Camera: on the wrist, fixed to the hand. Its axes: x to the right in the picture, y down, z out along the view.
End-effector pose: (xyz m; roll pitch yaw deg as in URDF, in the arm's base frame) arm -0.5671 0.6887 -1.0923 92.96 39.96 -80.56
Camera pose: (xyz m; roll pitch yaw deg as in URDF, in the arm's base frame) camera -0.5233 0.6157 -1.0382 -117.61 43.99 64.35
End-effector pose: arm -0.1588 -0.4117 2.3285 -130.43 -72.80 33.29
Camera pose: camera -0.0687 -0.4556 2.3398 94.27 -15.94 -166.46
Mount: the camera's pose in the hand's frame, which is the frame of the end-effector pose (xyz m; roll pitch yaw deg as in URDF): 0.0260 0.0906 -0.0360 -1.58 21.47 -90.32
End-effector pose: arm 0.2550 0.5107 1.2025 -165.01 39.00 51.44
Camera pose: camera 0.3478 0.4717 1.1950 -136.38 -27.72 116.74
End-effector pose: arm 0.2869 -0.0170 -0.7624 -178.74 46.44 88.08
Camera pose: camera 0.3796 0.0225 -0.7578 -132.77 -15.67 161.40
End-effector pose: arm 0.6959 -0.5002 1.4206 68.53 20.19 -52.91
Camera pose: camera 0.7786 -0.4990 1.4784 -91.46 69.51 127.09
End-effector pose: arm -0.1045 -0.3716 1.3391 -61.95 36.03 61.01
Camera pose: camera -0.1314 -0.3978 1.2455 -45.05 -31.87 -2.59
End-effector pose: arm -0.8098 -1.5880 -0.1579 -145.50 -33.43 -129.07
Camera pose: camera -0.9048 -1.5542 -0.1616 128.64 -43.53 0.41
